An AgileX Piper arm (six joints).
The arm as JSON. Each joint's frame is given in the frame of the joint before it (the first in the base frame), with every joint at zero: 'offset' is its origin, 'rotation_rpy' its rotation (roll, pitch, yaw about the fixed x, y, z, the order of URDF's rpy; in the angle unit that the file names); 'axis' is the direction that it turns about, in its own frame. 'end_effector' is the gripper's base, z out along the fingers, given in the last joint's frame.
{
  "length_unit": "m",
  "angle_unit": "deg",
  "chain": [
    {
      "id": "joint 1",
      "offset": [
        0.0,
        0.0,
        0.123
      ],
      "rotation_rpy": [
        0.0,
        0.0,
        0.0
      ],
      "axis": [
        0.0,
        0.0,
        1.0
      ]
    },
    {
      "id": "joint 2",
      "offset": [
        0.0,
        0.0,
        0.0
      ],
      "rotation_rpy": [
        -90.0,
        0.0,
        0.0
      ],
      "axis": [
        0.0,
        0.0,
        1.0
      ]
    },
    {
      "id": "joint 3",
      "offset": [
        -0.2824,
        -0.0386,
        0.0
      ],
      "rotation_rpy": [
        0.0,
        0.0,
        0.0
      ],
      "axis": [
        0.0,
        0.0,
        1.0
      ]
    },
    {
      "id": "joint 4",
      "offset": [
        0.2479,
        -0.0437,
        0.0
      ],
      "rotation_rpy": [
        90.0,
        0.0,
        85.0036
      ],
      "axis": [
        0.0,
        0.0,
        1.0
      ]
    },
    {
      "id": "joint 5",
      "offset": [
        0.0,
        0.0,
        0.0
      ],
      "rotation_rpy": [
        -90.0,
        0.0,
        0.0
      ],
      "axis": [
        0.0,
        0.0,
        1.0
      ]
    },
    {
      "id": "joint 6",
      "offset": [
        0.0,
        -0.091,
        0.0
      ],
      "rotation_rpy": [
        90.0,
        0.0,
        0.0
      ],
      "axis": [
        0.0,
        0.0,
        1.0
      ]
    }
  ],
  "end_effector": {
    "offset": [
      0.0,
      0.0,
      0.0
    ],
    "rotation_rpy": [
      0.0,
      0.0,
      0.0
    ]
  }
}
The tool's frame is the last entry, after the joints.
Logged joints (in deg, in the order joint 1, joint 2, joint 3, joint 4, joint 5, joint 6), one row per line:
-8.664, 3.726, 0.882, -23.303, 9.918, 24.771
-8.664, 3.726, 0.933, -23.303, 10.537, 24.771
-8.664, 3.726, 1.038, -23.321, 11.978, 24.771
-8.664, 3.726, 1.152, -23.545, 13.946, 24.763
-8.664, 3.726, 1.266, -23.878, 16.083, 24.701
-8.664, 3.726, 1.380, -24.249, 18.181, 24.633
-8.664, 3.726, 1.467, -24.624, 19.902, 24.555
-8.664, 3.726, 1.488, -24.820, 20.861, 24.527
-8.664, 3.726, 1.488, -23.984, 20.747, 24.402
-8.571, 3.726, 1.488, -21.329, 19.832, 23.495
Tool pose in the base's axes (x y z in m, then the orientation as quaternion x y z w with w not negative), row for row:
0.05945, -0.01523, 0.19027, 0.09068, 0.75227, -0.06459, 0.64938
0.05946, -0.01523, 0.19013, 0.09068, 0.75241, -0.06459, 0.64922
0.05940, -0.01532, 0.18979, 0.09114, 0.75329, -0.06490, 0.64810
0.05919, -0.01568, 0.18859, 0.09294, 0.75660, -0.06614, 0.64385
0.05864, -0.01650, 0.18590, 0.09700, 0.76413, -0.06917, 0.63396
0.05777, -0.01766, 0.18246, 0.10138, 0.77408, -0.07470, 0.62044
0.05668, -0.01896, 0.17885, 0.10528, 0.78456, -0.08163, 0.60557
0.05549, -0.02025, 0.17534, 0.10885, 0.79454, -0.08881, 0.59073
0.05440, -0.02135, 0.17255, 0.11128, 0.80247, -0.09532, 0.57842
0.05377, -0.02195, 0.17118, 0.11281, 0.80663, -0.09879, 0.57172
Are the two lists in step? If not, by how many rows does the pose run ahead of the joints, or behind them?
The pose runs 2 rows behind the joints: the pose in row i belongs to the joints in row i - 2.
